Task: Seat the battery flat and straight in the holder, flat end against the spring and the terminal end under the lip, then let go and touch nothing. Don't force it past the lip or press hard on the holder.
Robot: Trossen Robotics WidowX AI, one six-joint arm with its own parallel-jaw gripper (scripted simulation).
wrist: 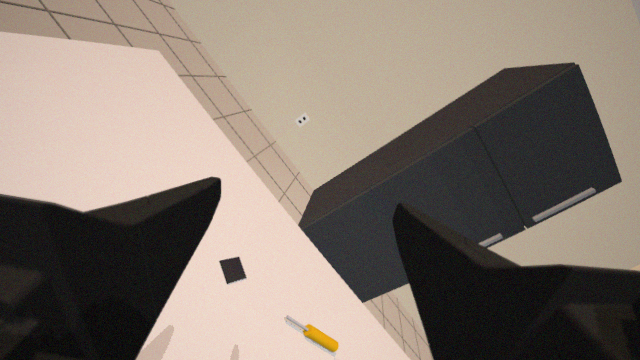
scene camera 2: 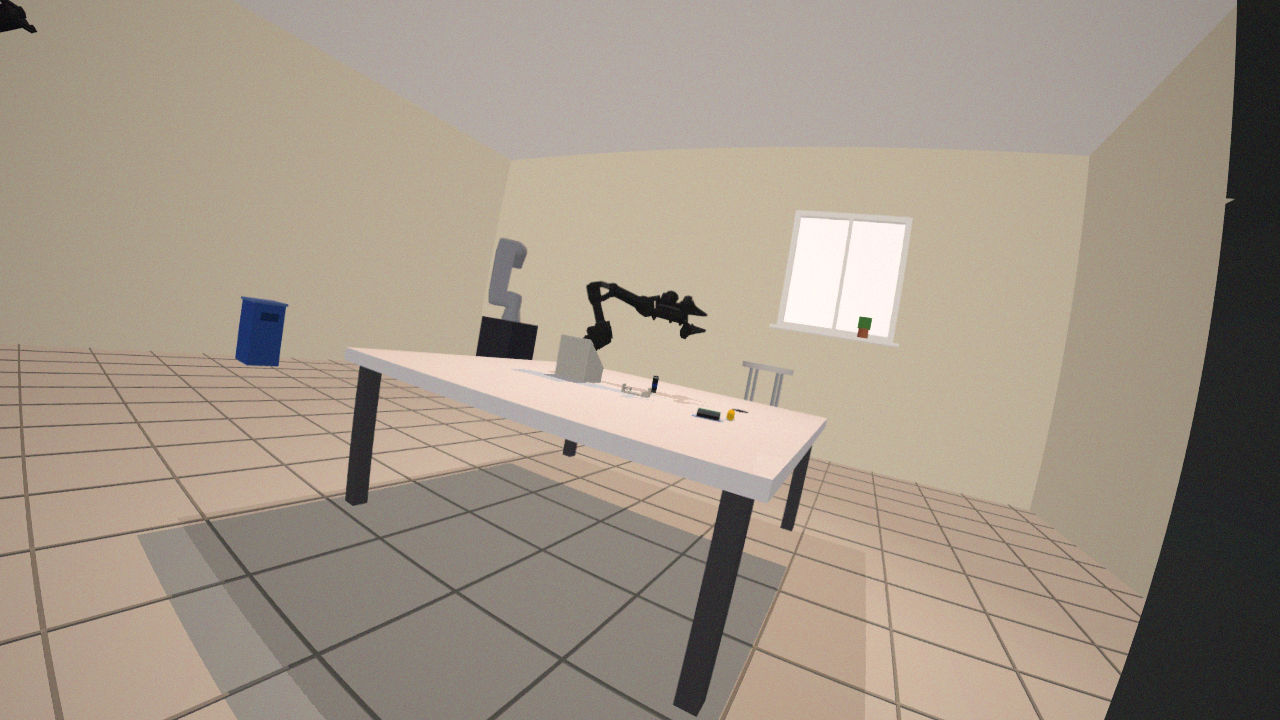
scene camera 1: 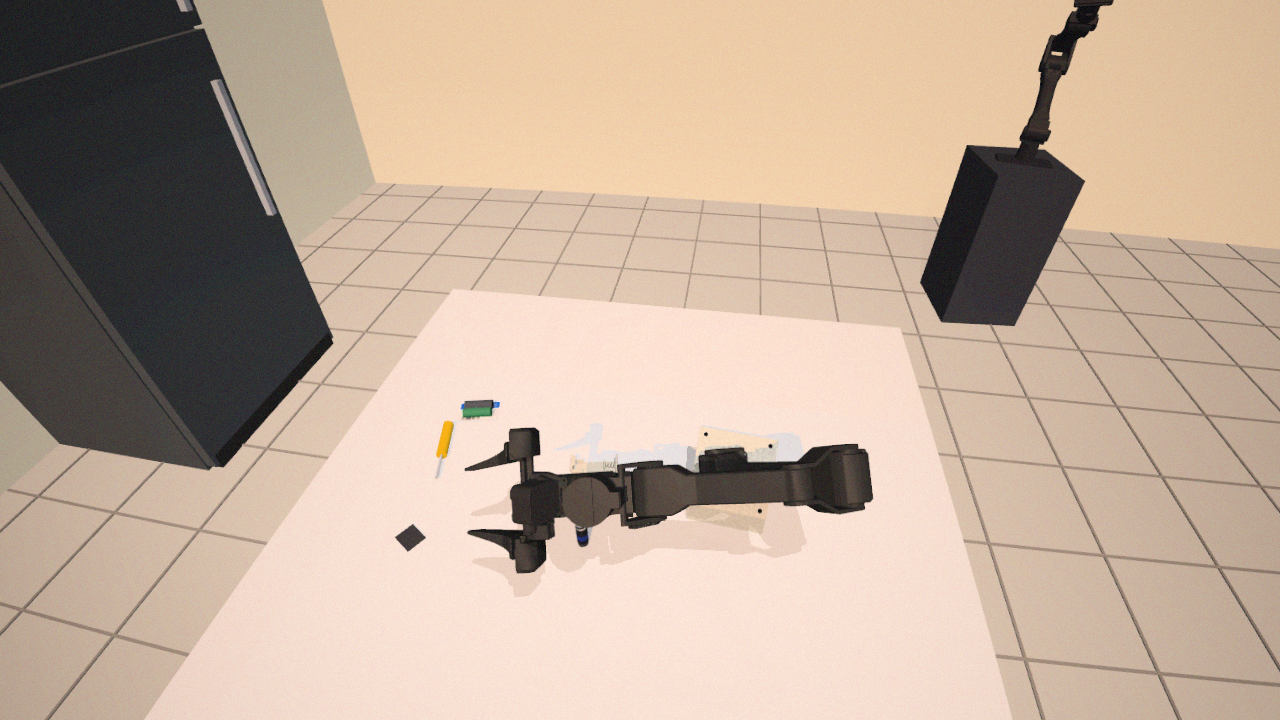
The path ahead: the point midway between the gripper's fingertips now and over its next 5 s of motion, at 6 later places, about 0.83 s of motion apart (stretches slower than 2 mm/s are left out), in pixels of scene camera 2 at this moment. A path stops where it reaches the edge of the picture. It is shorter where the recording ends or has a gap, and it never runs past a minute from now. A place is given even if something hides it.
My gripper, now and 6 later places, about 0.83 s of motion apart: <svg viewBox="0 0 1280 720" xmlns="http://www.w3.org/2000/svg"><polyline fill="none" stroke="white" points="706,323 673,362 662,382 656,381 652,369 653,366 649,377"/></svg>
